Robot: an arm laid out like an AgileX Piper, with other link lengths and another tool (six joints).
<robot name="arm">
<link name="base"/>
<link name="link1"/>
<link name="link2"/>
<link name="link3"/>
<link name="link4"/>
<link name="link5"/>
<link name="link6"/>
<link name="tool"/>
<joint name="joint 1" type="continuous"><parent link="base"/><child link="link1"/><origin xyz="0.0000 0.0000 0.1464"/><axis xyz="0 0 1"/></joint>
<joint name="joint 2" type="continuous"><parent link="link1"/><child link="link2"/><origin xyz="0.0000 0.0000 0.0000"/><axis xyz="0 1 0"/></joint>
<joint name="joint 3" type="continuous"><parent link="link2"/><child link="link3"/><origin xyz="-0.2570 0.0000 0.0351"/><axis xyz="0 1 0"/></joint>
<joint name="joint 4" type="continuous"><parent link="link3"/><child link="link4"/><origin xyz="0.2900 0.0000 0.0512"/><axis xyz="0.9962 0 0.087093"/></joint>
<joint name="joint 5" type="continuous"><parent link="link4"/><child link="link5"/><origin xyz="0.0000 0.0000 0.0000"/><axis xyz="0 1 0"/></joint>
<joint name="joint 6" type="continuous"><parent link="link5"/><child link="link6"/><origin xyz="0.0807 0.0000 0.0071"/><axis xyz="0.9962 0 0.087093"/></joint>
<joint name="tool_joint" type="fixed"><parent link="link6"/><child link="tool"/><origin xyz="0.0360 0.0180 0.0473" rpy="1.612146 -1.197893 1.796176"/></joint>
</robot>
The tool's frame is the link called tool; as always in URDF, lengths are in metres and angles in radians. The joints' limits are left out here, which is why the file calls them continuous.
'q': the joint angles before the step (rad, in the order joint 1, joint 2, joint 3, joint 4, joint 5, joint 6). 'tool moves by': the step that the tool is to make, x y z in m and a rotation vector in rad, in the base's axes. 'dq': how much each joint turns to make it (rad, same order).
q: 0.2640 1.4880 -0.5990 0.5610 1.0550 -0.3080
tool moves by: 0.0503 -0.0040 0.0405 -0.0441 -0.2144 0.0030
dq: -0.0251 -0.0098 -0.1610 -0.1050 -0.0431 0.0279
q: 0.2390 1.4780 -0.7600 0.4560 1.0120 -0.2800
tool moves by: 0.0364 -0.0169 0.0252 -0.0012 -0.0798 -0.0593
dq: -0.0711 0.0299 -0.1197 -0.0239 0.0109 0.0058
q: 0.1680 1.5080 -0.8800 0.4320 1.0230 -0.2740
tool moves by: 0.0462 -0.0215 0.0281 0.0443 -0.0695 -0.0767
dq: -0.0890 0.0790 -0.1688 0.0361 0.0259 -0.0211
